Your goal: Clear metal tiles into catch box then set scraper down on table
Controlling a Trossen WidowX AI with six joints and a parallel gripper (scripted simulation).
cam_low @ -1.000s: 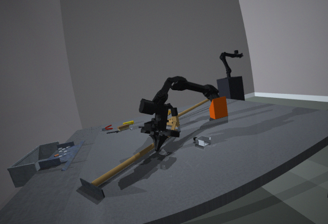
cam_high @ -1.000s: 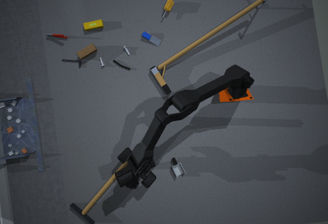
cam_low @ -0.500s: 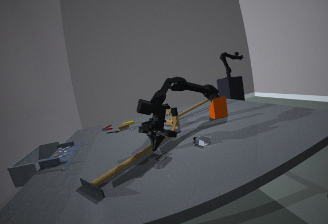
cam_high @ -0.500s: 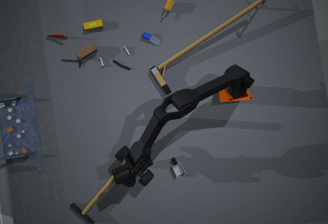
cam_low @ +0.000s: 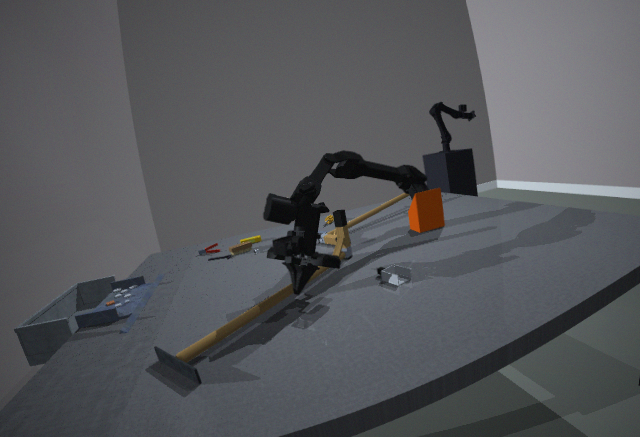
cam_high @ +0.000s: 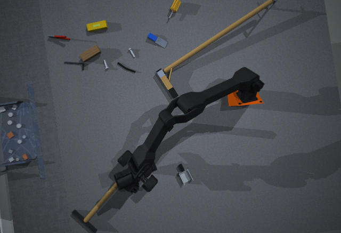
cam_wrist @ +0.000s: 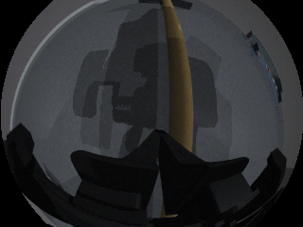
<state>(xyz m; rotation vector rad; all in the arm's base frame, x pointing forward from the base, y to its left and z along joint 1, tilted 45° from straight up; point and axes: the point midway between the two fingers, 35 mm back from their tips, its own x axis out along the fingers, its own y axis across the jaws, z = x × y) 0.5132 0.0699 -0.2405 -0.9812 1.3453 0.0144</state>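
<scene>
The long scraper is 50 mm above my gripper tip, 30 mm ahead of it and 10 mm to the right of it. The rest, counted from my gripper tip: hex key (530 mm to the right, 150 mm ahead, 10 mm below); then wooden block (560 mm to the right, 80 mm ahead); then small metal scoop (220 mm behind, 50 mm to the left).
</scene>
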